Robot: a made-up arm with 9 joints. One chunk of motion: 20 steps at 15 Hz.
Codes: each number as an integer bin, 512 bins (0 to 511) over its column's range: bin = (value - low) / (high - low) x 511, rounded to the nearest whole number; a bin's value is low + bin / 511 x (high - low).
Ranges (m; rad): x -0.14..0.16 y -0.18..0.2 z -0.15..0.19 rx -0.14..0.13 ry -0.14..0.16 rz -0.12..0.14
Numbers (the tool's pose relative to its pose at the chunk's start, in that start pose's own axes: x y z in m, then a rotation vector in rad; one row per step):
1: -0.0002 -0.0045 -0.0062 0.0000 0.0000 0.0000
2: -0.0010 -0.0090 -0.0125 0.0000 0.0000 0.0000
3: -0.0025 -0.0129 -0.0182 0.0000 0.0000 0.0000
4: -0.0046 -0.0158 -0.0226 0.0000 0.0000 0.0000
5: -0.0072 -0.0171 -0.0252 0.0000 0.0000 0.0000
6: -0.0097 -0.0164 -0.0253 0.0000 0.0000 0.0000
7: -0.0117 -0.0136 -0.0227 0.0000 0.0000 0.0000
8: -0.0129 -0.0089 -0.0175 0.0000 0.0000 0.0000
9: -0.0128 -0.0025 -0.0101 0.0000 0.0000 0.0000
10: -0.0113 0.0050 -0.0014 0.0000 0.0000 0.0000
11: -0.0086 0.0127 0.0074 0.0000 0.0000 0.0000
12: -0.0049 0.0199 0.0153 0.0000 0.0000 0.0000
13: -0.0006 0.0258 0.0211 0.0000 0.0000 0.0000
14: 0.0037 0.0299 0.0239 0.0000 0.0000 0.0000
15: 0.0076 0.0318 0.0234 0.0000 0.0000 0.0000
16: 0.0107 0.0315 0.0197 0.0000 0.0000 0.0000
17: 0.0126 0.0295 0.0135 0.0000 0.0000 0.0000
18: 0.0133 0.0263 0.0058 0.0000 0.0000 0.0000
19: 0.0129 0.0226 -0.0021 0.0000 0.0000 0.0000
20: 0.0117 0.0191 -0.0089 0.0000 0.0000 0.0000
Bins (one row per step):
1: 238 236 216 265 238 236
2: 237 230 207 265 238 236
3: 234 225 198 265 238 236
4: 231 221 191 265 238 236
5: 226 219 188 265 238 236
6: 222 220 187 265 238 236
7: 219 224 191 265 238 236
8: 216 230 199 265 238 236
9: 217 239 210 265 238 236
10: 219 249 223 265 238 236
11: 224 259 237 265 238 236
12: 230 269 248 265 238 236
13: 237 277 257 265 238 236
14: 245 282 261 265 238 236
15: 251 285 261 265 238 236
16: 257 284 255 265 238 236
17: 260 282 246 265 238 236
18: 261 277 234 265 238 236
19: 260 272 222 265 238 236
20: 258 268 212 265 238 236

